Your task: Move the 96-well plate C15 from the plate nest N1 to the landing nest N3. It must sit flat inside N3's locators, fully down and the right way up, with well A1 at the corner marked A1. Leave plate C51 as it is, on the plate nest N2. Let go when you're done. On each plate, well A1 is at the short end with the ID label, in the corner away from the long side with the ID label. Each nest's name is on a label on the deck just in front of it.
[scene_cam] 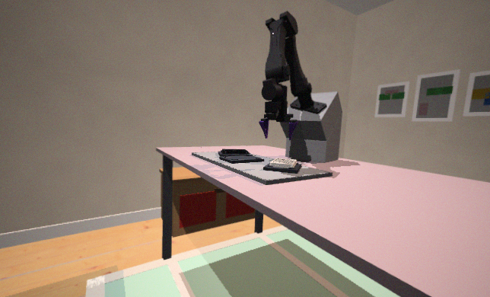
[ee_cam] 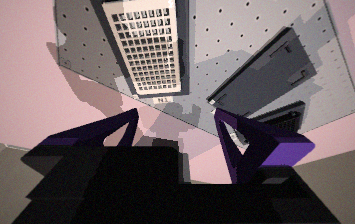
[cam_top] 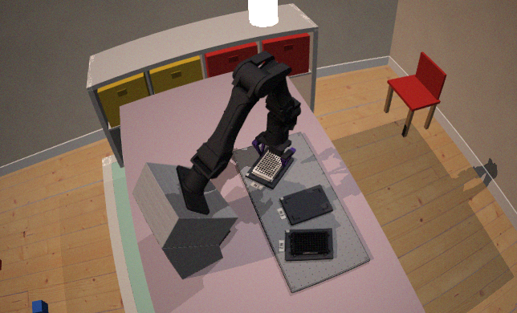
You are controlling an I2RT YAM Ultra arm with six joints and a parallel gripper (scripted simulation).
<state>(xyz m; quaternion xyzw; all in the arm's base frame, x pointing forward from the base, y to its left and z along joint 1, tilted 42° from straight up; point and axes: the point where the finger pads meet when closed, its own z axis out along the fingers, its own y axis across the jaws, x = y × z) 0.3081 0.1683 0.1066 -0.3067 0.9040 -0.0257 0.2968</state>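
Right now my hand is 50 mm to the right of the white 96-well plate C15 and 100 mm above it. Also, from my hand: dark plate nest N1 (50 mm to the left, 110 mm below); then deck label (60 mm behind, 20 mm to the right, 110 mm below); then dark landing nest N3 (100 mm ahead, 140 mm to the right, 110 mm below).
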